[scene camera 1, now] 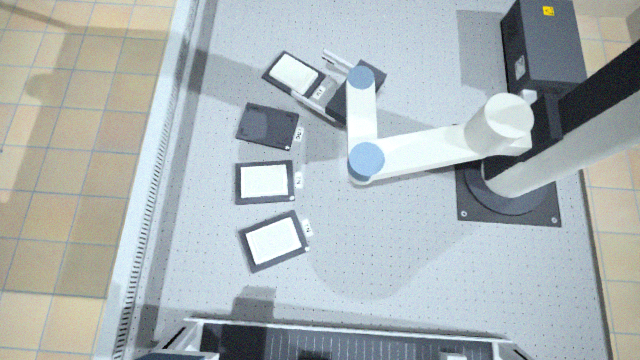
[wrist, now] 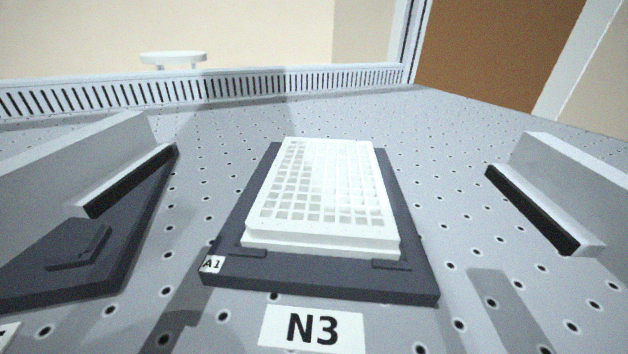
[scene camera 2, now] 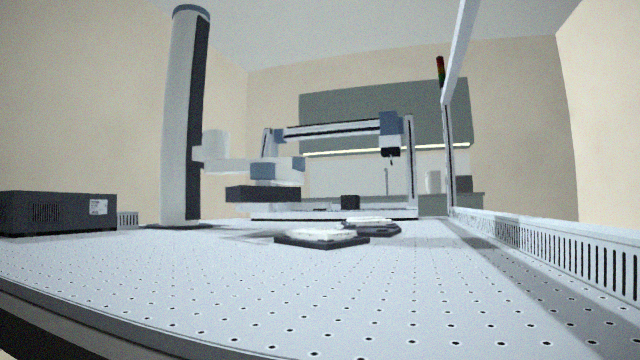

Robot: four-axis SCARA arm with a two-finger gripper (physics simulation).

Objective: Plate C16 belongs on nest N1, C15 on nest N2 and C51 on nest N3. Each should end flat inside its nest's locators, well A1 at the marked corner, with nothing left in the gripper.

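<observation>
A white well plate lies seemingly flat in nest N3. Its code and well A1 are not readable; the nest's A1 tag is at the front left corner in the wrist view. My gripper is open and empty, its wide-spread fingers on either side of that plate, apart from it. A second white plate lies in nest N2. A third white plate lies in the lowest nest, whose small label seems to read N1. Their codes are unreadable.
The dark OUT nest stands bare between N3 and N2; its corner reaches under the left finger in the wrist view. A slotted rail runs along the table edge. A dark box stands near the arm's column.
</observation>
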